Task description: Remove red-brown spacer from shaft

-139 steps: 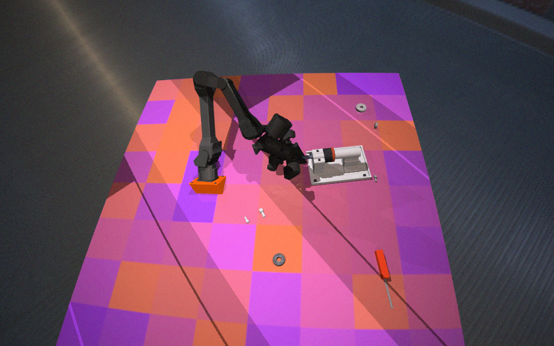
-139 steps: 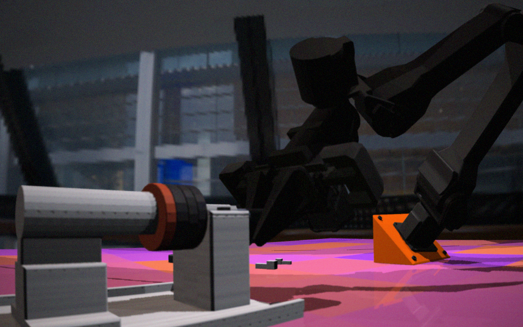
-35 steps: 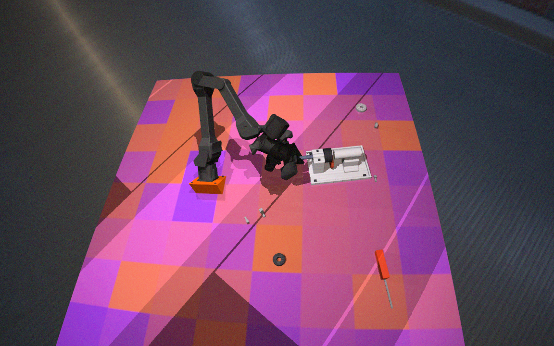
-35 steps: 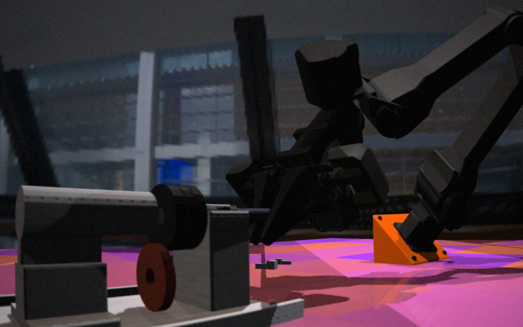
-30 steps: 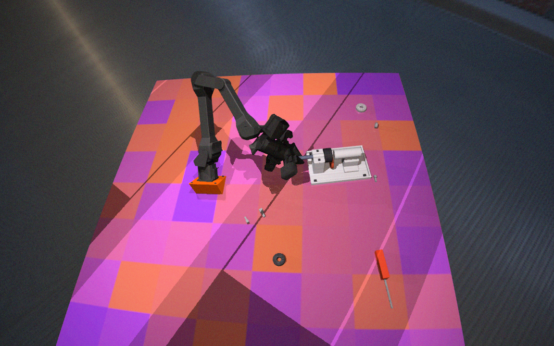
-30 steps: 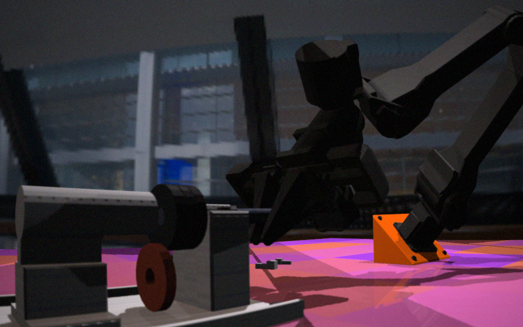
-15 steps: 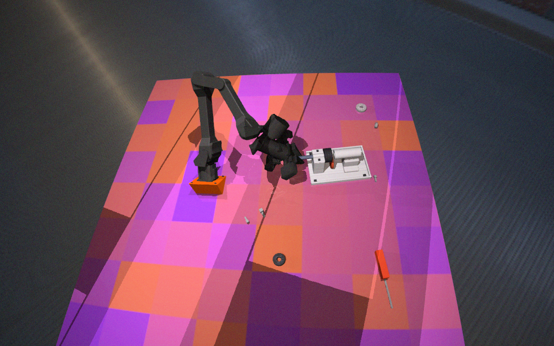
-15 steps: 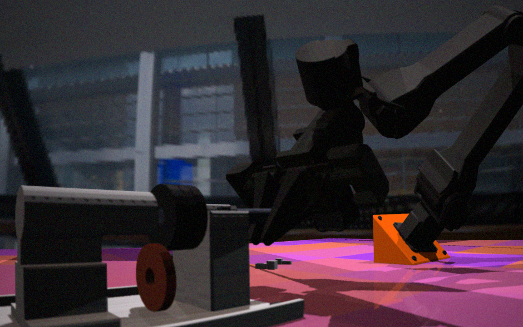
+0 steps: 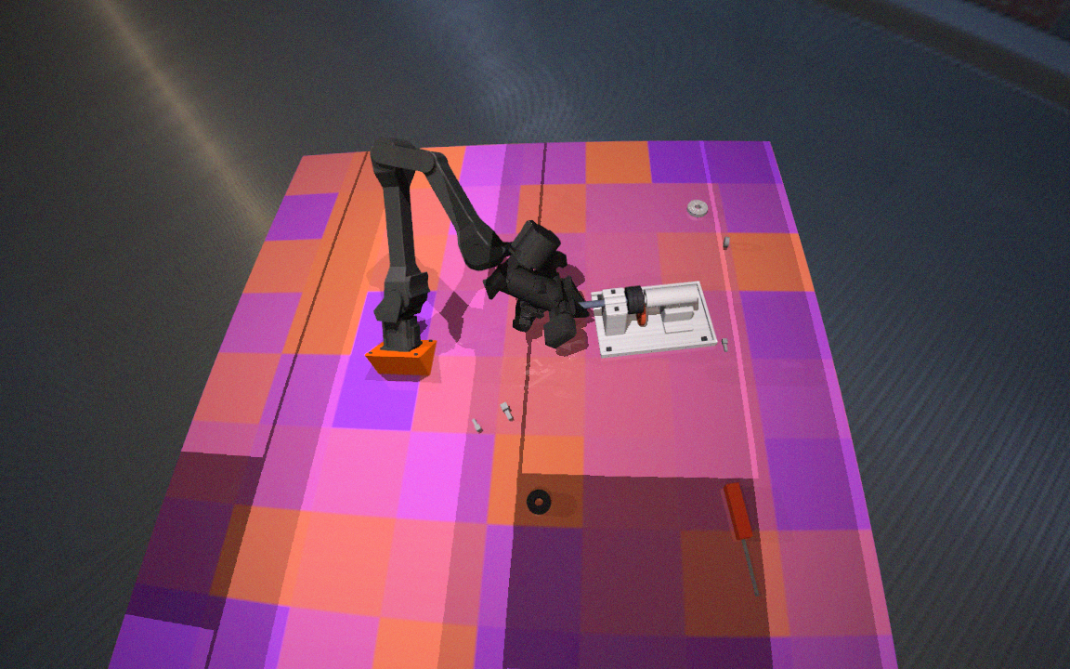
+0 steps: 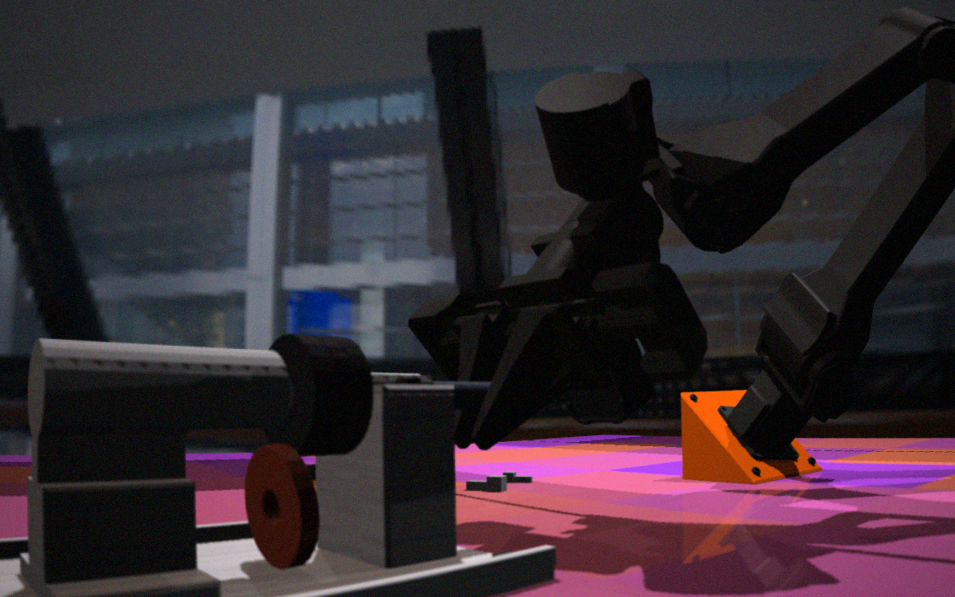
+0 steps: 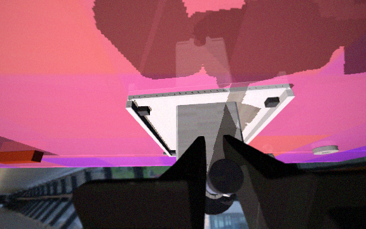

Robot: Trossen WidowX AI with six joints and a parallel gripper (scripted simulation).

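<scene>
Now: the black spacer 100 mm ahead of my gripper tip, 30 mm above it and 20 mm to the left of it. Round my gripper tip: blue-grey shaft 30 mm ahead, 30 mm above, 10 mm to the left; red-brown spacer 100 mm ahead, 30 mm to the left, 20 mm below; grey washer 350 mm to the left, 220 mm ahead, 50 mm below.
</scene>
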